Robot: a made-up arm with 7 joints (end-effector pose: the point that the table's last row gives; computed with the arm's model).
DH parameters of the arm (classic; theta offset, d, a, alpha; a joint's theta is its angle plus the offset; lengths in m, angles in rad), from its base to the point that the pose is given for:
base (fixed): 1.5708 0 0.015 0
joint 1: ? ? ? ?
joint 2: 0 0.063 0.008 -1.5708
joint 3: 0 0.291 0.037 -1.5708
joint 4: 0 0.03 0.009 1.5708
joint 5: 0 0.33 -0.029 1.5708
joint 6: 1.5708 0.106 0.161 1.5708
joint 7: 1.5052 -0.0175 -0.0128 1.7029
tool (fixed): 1.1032 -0.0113 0 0
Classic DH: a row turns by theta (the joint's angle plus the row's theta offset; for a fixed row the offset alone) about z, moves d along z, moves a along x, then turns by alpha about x.
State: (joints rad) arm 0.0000 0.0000 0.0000 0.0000 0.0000 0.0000 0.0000
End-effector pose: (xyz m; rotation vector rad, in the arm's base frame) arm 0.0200 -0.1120 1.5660 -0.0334 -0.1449 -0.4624
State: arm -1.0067 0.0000 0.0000 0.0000 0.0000 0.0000 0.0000
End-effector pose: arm -0.0966 -0.0698 1.5660 -0.1077 -0.1204 -1.4671
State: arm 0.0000 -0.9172 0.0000 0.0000 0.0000 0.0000 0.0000
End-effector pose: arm 0.6278 -0.1120 1.2570 -0.2403 0.7555 -0.4094
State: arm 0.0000 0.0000 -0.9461 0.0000 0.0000 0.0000 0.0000
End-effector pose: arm -0.0323 -0.0862 1.5660 -0.1032 -0.1227 -1.4066
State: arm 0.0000 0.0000 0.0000 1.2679 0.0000 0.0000 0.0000
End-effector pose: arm 0.5024 -0.1120 1.2642 -0.3166 1.0993 -0.3713
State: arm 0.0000 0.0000 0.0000 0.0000 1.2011 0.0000 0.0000
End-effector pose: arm 0.1363 -0.0939 1.5660 0.0551 -0.1404 0.7365
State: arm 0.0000 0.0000 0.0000 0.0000 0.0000 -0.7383 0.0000
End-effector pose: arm 0.1244 -0.1120 1.5380 -0.2007 0.5800 -0.4249
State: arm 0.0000 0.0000 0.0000 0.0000 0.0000 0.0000 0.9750
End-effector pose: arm 0.0200 -0.1073 1.5812 0.9219 0.0918 -0.4941
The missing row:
joint 1: -1.5708 0.796 0.011 1.5708
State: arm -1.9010 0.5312 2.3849 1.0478 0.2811 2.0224 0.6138
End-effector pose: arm 0.2314 0.2578 1.2156 0.7487 -0.3410 0.2608
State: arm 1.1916 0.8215 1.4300 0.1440 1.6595 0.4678 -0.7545
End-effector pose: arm -0.3027 -0.3413 1.3648 -0.4656 0.8383 -2.2100
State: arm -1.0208 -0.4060 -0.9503 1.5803 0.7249 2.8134 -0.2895
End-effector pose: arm -0.1570 -0.2902 1.0082 -1.0991 -1.0141 -2.5933
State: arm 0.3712 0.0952 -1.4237 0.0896 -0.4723 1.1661 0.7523
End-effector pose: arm -0.0515 0.0628 1.4805 0.0231 -1.4764 -1.3665
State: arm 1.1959 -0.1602 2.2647 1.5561 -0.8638 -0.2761 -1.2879
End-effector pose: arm -0.4086 -0.0523 1.2157 1.2936 2.0914 -1.1430
